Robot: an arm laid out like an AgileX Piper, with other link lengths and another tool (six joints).
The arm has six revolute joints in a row. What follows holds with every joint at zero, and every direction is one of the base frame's.
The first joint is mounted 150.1 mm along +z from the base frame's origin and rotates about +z.
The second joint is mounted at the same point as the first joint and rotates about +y.
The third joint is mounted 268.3 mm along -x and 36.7 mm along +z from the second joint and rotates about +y.
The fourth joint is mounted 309.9 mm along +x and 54.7 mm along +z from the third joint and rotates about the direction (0.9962, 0, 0.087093).
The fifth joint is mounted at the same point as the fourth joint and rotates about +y.
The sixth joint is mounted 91.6 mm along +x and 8 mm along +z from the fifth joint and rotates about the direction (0.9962, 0, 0.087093).
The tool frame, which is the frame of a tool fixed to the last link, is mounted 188.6 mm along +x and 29 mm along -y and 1.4 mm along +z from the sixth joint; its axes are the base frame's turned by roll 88.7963, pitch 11.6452 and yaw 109.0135 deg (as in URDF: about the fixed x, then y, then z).
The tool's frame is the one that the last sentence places.
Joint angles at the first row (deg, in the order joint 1, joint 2, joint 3, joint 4, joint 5, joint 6):
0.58 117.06 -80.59 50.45 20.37 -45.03
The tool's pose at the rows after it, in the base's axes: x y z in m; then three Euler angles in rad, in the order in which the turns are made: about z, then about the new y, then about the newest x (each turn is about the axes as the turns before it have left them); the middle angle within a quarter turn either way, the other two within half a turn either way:
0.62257 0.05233 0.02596 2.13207 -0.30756 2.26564
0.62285 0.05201 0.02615 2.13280 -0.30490 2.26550
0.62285 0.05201 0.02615 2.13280 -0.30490 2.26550
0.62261 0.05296 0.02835 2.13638 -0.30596 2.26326
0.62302 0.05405 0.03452 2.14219 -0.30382 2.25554
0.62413 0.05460 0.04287 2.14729 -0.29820 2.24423
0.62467 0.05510 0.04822 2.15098 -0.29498 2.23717
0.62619 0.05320 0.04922 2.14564 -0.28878 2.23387
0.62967 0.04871 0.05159 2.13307 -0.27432 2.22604
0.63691 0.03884 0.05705 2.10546 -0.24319 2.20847
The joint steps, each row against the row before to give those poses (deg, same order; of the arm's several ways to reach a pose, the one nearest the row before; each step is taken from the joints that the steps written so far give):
0.00 0.00 0.00 -0.14 -0.45 -1.11
0.00 0.00 0.00 0.00 -0.08 -0.13
0.00 0.00 0.00 0.00 0.00 0.00
0.00 -0.25 0.00 0.00 0.27 0.01
0.00 -0.61 0.00 0.00 0.30 0.00
0.00 -0.79 0.00 0.00 0.15 0.00
0.00 -0.52 0.00 0.00 0.14 0.00
0.00 0.00 0.00 0.00 -0.54 0.00
0.00 0.00 0.00 0.00 -1.26 0.00
0.00 0.00 0.00 0.00 -2.74 0.00

